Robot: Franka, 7 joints.
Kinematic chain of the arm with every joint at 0, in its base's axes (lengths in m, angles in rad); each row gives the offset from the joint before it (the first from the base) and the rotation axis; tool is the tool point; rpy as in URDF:
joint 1: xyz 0 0 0.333 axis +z
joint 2: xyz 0 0 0 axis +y
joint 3: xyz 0 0 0.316 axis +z
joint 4: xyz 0.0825 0 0 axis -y
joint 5: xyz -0.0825 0 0.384 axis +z
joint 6: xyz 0 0 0 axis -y
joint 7: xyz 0.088 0 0 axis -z
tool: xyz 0 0 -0.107 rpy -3.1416 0 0
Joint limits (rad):
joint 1: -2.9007..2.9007
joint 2: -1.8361..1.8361
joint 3: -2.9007..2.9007
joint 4: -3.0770..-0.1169
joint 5: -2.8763..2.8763
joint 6: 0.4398..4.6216
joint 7: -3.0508..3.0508
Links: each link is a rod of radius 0.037 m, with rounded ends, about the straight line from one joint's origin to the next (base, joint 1, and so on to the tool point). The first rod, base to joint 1, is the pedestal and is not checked.
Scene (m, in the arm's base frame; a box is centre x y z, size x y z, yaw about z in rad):
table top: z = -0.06
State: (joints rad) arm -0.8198 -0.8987 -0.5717 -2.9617 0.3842 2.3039 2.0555
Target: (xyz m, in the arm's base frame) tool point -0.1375 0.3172 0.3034
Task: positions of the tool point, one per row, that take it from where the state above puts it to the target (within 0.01 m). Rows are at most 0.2 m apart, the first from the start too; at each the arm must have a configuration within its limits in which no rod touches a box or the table.
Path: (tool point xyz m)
1: 0.2225 -0.2033 0.3982
2: 0.3002 -0.0639 0.4051
3: 0.2984 0.1040 0.3972
4: 0.2077 0.2531 0.3755
5: 0.0473 0.3348 0.3428
6: -0.1375 0.3172 0.3034

